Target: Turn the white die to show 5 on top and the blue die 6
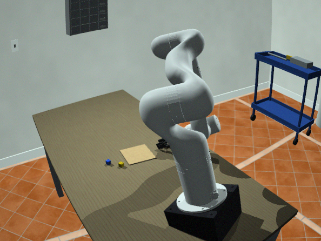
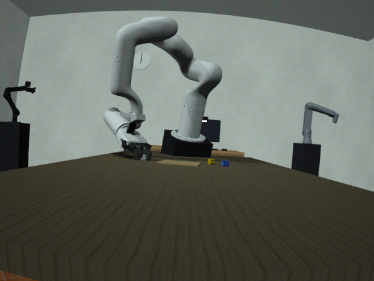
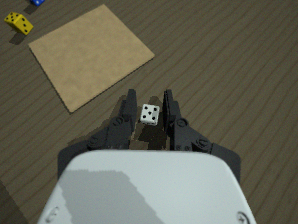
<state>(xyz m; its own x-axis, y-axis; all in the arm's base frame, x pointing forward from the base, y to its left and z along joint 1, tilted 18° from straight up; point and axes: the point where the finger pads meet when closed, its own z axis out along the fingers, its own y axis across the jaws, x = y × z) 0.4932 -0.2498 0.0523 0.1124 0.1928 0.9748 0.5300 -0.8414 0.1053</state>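
Now: hand 1 cm above the white die. Also, from my hand: tan mat 13 cm to the left, 3 cm ahead, 2 cm below; then yellow die 26 cm to the left, 1 cm below; then blue die 29 cm to the left, 6 cm ahead, 1 cm below.
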